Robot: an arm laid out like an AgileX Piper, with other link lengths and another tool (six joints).
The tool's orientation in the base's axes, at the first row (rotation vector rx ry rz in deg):
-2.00 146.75 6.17
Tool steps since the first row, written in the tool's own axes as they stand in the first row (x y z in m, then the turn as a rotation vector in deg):
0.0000 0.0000 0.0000 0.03 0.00 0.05
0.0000 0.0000 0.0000 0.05 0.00 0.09
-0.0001 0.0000 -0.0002 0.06 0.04 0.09
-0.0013 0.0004 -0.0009 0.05 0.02 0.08
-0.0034 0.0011 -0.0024 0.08 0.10 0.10
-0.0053 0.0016 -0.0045 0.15 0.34 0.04
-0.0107 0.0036 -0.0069 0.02 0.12 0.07
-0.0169 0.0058 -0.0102 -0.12 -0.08 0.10
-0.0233 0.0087 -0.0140 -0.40 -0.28 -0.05
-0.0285 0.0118 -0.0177 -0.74 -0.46 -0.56
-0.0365 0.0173 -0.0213 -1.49 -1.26 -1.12
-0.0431 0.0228 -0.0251 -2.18 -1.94 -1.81
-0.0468 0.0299 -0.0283 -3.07 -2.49 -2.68
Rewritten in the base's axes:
0.0000 0.0000 0.0000 0.00 0.00 -0.06
0.0000 0.0000 0.0000 0.01 0.01 -0.10
0.0000 0.0000 0.0002 0.00 0.05 -0.11
0.0006 0.0003 0.0015 0.00 0.03 -0.09
0.0015 0.0009 0.0039 -0.02 0.11 -0.12
0.0019 0.0012 0.0068 -0.12 0.34 -0.09
0.0050 0.0030 0.0119 0.02 0.13 -0.06
0.0083 0.0050 0.0182 0.16 -0.07 -0.02
0.0115 0.0075 0.0250 0.32 -0.28 0.24
0.0137 0.0103 0.0312 0.34 -0.50 0.84
0.0181 0.0155 0.0389 0.70 -1.35 1.66
0.0213 0.0207 0.0461 0.93 -2.08 2.57
0.0223 0.0275 0.0513 1.23 -2.70 3.74

